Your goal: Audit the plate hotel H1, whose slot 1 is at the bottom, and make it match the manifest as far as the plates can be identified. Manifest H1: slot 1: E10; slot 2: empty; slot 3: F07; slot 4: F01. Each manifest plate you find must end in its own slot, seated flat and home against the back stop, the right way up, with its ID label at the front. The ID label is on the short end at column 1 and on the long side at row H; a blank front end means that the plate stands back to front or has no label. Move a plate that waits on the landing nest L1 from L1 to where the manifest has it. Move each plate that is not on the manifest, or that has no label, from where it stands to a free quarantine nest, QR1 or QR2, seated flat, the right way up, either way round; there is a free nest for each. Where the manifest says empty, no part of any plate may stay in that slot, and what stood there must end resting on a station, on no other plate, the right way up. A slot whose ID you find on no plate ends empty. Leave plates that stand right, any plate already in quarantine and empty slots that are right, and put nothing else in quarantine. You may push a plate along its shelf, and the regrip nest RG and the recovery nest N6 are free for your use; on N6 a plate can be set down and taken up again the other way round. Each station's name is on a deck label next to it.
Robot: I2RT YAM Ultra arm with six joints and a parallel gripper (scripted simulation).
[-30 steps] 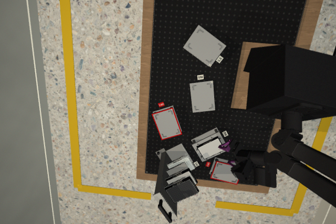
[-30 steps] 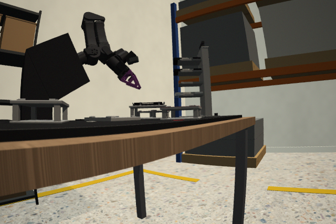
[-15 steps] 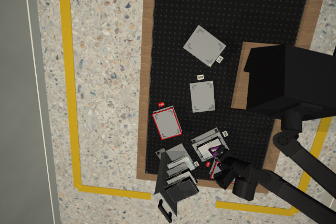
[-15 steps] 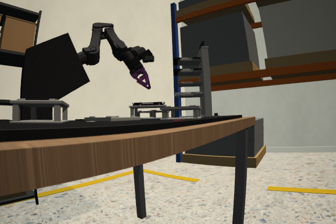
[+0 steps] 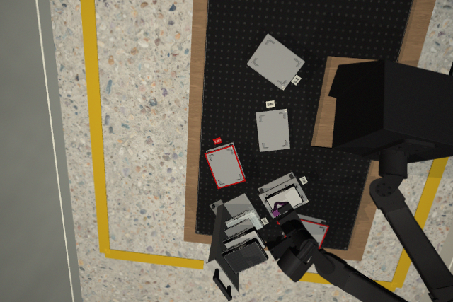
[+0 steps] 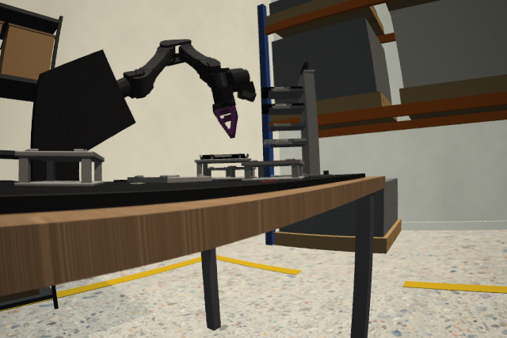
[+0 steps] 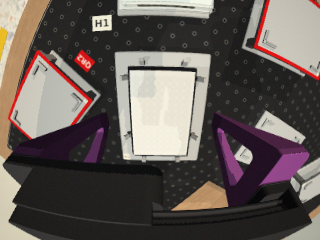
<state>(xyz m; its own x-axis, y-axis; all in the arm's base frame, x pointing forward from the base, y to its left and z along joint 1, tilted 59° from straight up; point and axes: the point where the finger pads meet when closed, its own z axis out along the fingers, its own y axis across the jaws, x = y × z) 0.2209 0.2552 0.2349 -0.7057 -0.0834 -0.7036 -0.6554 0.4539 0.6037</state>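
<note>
Right now my hand is 9 cm above the regrip nest RG, 2 cm to the left of it and 1 cm past it. The rest, counted from my hand: quarantine nest QR2: 15 cm behind, 14 cm to the left, 11 cm below; H1 deck label: 14 cm to the left, 14 cm below, 2 cm ahead; white well plate: 13 cm ahead, 10 cm to the left, 3 cm below.
</note>
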